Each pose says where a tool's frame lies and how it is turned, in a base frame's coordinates. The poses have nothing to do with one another.
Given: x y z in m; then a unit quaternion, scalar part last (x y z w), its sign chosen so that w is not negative.
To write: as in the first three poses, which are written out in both.
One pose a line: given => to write
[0.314 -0.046 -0.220 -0.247 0.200 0.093 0.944] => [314 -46 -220 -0.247 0.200 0.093 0.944]
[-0.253 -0.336 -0.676 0.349 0.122 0.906 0.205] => [-253 -336 -676 0.349 0.122 0.906 0.205]
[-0.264 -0.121 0.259 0.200 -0.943 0.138 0.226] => [-264 -121 259 0.200 -0.943 0.138 0.226]
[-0.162 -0.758 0.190 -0.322 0.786 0.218 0.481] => [-162 -758 190 -0.322 0.786 0.218 0.481]
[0.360 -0.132 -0.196 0.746 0.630 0.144 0.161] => [360 -132 -196 0.746 0.630 0.144 0.161]
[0.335 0.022 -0.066 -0.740 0.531 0.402 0.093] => [335 22 -66 -0.740 0.531 0.402 0.093]
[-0.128 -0.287 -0.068 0.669 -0.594 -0.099 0.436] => [-128 -287 -68 0.669 -0.594 -0.099 0.436]
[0.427 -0.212 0.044 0.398 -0.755 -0.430 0.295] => [427 -212 44 0.398 -0.755 -0.430 0.295]
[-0.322 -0.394 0.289 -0.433 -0.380 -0.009 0.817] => [-322 -394 289 -0.433 -0.380 -0.009 0.817]
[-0.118 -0.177 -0.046 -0.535 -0.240 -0.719 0.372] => [-118 -177 -46 -0.535 -0.240 -0.719 0.372]
